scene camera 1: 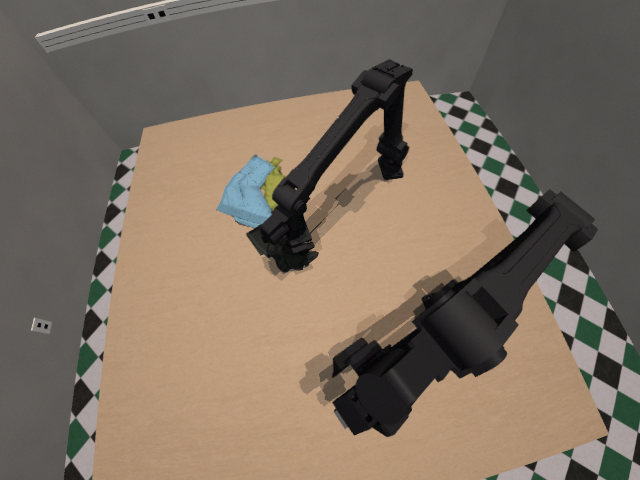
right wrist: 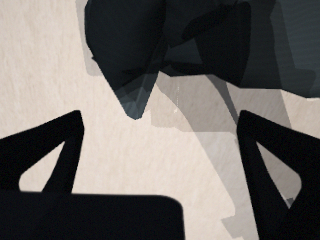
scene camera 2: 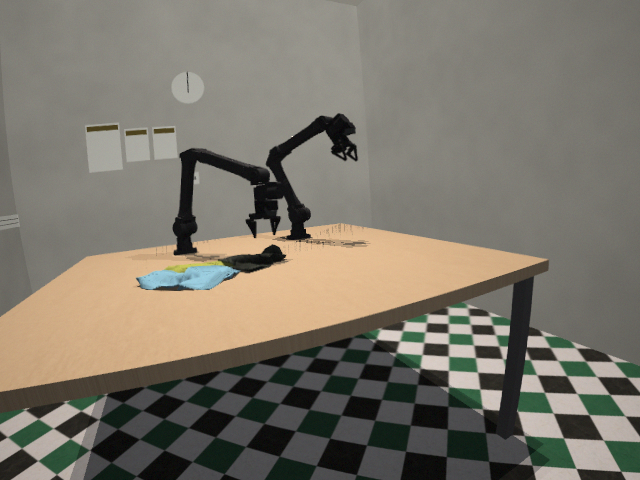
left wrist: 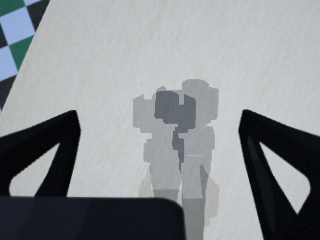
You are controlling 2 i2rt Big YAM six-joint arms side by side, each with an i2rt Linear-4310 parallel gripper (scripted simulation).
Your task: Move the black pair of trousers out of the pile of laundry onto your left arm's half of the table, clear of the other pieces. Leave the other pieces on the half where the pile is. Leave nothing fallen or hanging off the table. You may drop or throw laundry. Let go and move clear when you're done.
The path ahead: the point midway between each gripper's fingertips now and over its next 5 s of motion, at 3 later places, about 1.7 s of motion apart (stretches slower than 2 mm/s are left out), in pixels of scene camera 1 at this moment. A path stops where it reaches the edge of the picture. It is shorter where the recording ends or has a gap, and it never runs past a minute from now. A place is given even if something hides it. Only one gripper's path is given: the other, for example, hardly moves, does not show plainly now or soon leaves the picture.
The left gripper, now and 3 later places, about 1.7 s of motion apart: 350, 397; 272, 283; 296, 233; 297, 240
